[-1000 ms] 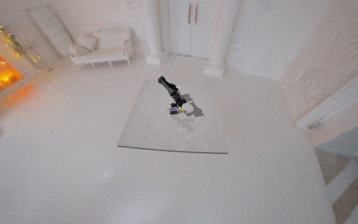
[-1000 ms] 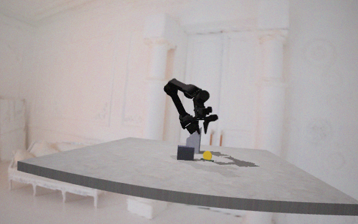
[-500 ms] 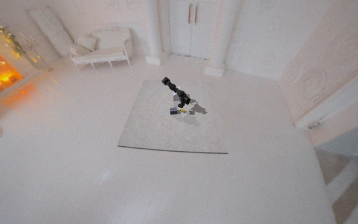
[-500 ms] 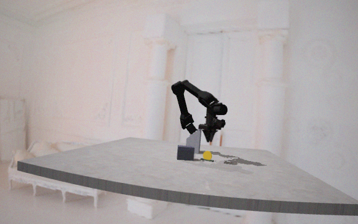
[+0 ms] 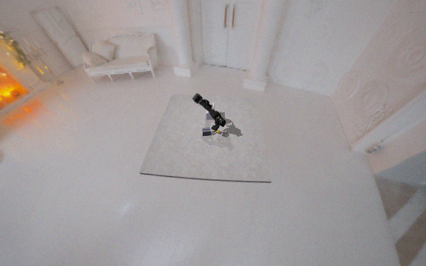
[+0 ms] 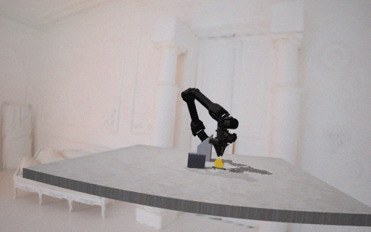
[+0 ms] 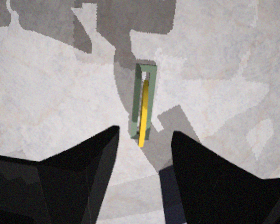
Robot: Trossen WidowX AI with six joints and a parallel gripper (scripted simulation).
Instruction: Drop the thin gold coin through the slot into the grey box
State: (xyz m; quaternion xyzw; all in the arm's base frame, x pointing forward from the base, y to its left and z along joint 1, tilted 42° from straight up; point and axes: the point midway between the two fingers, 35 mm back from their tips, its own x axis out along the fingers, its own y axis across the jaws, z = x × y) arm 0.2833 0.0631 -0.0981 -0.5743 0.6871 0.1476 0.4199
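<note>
Right now the gold coin is 40 mm below my gripper tip.
</note>
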